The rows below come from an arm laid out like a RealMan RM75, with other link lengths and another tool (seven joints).
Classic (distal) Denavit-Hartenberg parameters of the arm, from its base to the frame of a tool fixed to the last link. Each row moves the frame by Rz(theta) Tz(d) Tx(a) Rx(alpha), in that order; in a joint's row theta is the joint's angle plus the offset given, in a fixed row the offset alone. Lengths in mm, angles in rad.
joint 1: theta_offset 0  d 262.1  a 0  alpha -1.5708
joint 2: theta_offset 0  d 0  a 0  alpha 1.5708
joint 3: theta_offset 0  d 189.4  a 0  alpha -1.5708
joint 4: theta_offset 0  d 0  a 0  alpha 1.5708
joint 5: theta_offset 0  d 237.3  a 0  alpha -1.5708
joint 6: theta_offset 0  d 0  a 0  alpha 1.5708
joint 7: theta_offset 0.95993  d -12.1  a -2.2  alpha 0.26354
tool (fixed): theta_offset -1.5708  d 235.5  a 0  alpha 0
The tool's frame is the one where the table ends.
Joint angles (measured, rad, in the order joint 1, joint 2, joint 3, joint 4, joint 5, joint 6, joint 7), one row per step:
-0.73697, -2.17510, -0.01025, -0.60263, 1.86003, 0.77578, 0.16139
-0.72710, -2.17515, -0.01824, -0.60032, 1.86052, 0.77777, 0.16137
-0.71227, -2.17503, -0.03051, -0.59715, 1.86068, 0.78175, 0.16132
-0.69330, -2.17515, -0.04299, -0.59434, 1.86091, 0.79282, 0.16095
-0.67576, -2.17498, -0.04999, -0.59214, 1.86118, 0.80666, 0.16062
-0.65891, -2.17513, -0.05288, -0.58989, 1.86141, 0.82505, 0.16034
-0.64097, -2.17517, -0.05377, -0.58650, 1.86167, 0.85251, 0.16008
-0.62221, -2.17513, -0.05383, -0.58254, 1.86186, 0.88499, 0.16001
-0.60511, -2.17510, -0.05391, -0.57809, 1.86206, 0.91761, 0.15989
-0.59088, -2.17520, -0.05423, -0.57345, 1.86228, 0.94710, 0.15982
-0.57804, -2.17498, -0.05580, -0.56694, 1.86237, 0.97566, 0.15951
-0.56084, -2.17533, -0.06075, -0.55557, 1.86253, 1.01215, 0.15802
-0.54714, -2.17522, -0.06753, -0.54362, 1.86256, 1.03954, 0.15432
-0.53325, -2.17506, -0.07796, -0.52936, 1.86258, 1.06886, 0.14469
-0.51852, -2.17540, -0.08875, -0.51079, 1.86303, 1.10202, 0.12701
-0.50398, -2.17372, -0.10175, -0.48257, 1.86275, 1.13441, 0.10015
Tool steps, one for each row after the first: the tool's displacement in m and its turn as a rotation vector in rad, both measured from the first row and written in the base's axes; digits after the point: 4 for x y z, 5 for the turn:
-0.0028, 0.0017, 0.0018, 0.00722, -0.00419, 0.01331
-0.0071, 0.0044, 0.0048, 0.01887, -0.01149, 0.03367
-0.0117, 0.0067, 0.0089, 0.03385, -0.02484, 0.05597
-0.0157, 0.0078, 0.0127, 0.04689, -0.03737, 0.07261
-0.0191, 0.0078, 0.0166, 0.05975, -0.05124, 0.08459
-0.0220, 0.0076, 0.0218, 0.07714, -0.06981, 0.09316
-0.0249, 0.0071, 0.0280, 0.09748, -0.09084, 0.10009
-0.0274, 0.0068, 0.0344, 0.11844, -0.11132, 0.10516
-0.0295, 0.0065, 0.0403, 0.13801, -0.12926, 0.10841
-0.0319, 0.0068, 0.0465, 0.15925, -0.14525, 0.11129
-0.0361, 0.0079, 0.0552, 0.18964, -0.16503, 0.11756
-0.0408, 0.0096, 0.0627, 0.21590, -0.17912, 0.12579
-0.0464, 0.0122, 0.0716, 0.24475, -0.19750, 0.13849
-0.0533, 0.0149, 0.0816, 0.27448, -0.22024, 0.15411
-0.0640, 0.0191, 0.0935, 0.30775, -0.23928, 0.17462

